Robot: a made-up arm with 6 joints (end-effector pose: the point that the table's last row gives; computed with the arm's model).
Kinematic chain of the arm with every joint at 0, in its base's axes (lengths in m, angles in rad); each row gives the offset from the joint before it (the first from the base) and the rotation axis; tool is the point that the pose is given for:
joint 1: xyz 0 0 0.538 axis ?
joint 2: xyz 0 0 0 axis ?
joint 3: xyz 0 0 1.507 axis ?
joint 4: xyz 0 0 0 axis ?
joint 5: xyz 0.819 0 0 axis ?
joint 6: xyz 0 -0.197 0 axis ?
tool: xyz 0 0 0
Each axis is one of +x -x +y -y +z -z.
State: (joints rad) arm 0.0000 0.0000 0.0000 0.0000 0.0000 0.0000
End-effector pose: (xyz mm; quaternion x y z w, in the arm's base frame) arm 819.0 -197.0 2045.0 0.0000 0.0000 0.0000 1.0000
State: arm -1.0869 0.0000 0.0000 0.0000 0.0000 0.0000
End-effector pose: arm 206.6 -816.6 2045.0 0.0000 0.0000 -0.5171 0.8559
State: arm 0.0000 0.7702 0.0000 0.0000 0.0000 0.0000
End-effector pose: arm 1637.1 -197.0 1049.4 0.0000 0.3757 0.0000 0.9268
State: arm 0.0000 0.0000 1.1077 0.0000 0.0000 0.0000
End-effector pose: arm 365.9 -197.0 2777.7 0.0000 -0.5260 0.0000 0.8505
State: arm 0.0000 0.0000 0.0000 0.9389 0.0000 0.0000
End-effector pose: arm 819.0 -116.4 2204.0 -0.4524 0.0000 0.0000 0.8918
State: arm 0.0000 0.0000 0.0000 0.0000 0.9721 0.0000
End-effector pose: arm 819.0 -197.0 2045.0 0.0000 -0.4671 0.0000 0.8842
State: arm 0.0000 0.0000 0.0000 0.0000 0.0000 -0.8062
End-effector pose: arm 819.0 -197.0 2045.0 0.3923 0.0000 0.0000 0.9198
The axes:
joint 1: +z
joint 2: +y
joint 3: -y
joint 4: -x
joint 5: -y
joint 6: -x

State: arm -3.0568 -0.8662 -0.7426 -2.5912 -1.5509 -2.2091
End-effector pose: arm 335.7 -140.0 1512.8 0.7379 -0.4423 0.4896 0.1418
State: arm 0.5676 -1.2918 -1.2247 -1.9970 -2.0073 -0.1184
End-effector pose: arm -566.2 -264.4 829.0 0.2903 0.5938 0.7467 0.0741
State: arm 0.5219 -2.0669 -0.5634 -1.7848 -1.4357 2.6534
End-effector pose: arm -955.5 -501.2 624.9 -0.3744 -0.8833 0.2197 0.1772
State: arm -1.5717 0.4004 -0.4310 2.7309 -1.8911 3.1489
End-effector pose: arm 179.5 -1197.6 1373.7 -0.3217 -0.3770 -0.7399 0.4548
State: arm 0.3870 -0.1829 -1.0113 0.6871 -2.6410 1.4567
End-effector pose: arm 401.7 -0.8 1500.9 0.2190 -0.8434 -0.3640 0.3290
